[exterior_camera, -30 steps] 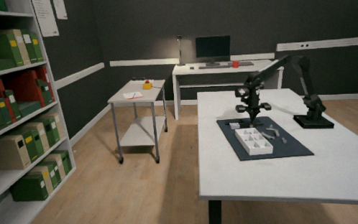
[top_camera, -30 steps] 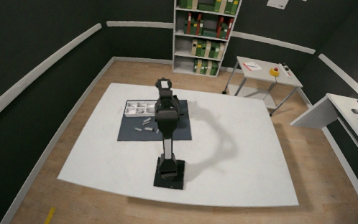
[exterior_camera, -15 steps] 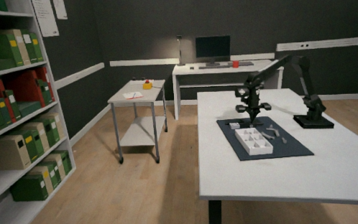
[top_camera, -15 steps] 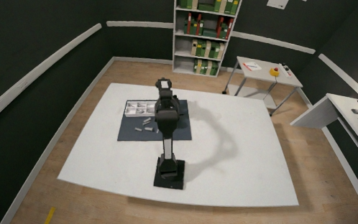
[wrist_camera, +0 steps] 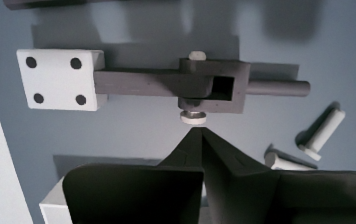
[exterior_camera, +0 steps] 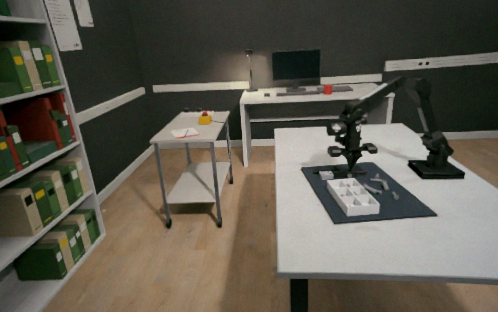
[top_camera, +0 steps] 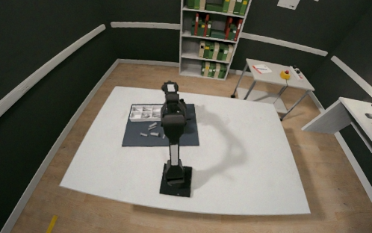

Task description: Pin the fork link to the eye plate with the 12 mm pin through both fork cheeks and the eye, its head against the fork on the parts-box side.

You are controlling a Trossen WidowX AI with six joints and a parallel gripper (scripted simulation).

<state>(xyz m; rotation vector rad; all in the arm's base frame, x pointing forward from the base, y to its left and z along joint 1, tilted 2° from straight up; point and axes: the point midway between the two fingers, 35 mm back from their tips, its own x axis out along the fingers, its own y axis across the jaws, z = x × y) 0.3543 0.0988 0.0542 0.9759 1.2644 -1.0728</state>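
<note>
Now: hand 70 mm above the eye plate, 20 mm to the left of it and 20 mm short of it. Also, from my hand: dark blue mat: 80 mm below, 70 mm to the left, 20 mm behind; then grey block: 100 mm ahead, 60 mm below; then pin: 110 mm behind, 70 mm below, 10 mm to the right.
</note>
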